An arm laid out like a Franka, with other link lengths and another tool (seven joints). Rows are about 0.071 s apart.
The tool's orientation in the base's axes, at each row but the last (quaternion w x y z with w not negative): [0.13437, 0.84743, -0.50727, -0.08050]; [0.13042, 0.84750, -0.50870, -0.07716]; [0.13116, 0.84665, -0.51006, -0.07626]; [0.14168, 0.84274, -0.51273, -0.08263]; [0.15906, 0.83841, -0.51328, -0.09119]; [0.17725, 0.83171, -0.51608, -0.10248]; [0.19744, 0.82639, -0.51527, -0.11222]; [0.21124, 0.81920, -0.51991, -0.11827]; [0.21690, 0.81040, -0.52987, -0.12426]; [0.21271, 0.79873, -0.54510, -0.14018]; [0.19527, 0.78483, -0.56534, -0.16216]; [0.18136, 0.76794, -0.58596, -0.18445]
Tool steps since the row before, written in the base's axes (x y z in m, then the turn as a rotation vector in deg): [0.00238, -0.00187, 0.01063, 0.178, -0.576, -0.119]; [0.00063, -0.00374, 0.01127, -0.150, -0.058, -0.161]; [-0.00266, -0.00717, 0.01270, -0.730, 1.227, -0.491]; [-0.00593, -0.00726, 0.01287, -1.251, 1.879, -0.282]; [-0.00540, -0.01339, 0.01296, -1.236, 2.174, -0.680]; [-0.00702, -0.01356, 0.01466, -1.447, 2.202, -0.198]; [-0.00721, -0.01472, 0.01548, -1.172, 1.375, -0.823]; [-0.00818, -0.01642, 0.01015, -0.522, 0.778, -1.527]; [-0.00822, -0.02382, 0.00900, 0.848, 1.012, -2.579]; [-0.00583, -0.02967, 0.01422, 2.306, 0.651, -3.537]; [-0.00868, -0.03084, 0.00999, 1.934, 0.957, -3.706]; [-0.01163, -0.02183, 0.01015, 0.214, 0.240, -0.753]
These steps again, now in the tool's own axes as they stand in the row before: [0.00277, 0.00213, -0.01048, 0.592, 0.073, 0.149]; [0.00362, 0.00452, -0.01039, -0.020, 0.104, 0.201]; [0.00515, 0.00925, -0.01038, -1.428, -0.078, 0.483]; [0.00379, 0.01230, -0.00937, -2.246, 0.145, 0.333]; [0.00958, 0.01482, -0.00806, -2.505, -0.136, 0.649]; [0.00918, 0.01713, -0.00839, -2.619, 0.220, 0.276]; [0.01027, 0.01842, -0.00798, -1.767, 0.045, 0.904]; [0.01154, 0.01740, -0.00191, -0.966, -0.586, 1.390]; [0.01865, 0.01917, 0.00091, -0.651, -2.277, 1.668]; [0.02558, 0.02109, -0.00417, 0.211, -3.818, 1.905]; [0.02631, 0.02082, -0.00078, -0.189, -3.681, 2.191]; [0.01754, 0.02011, -0.00166, -0.126, -0.610, 0.531]
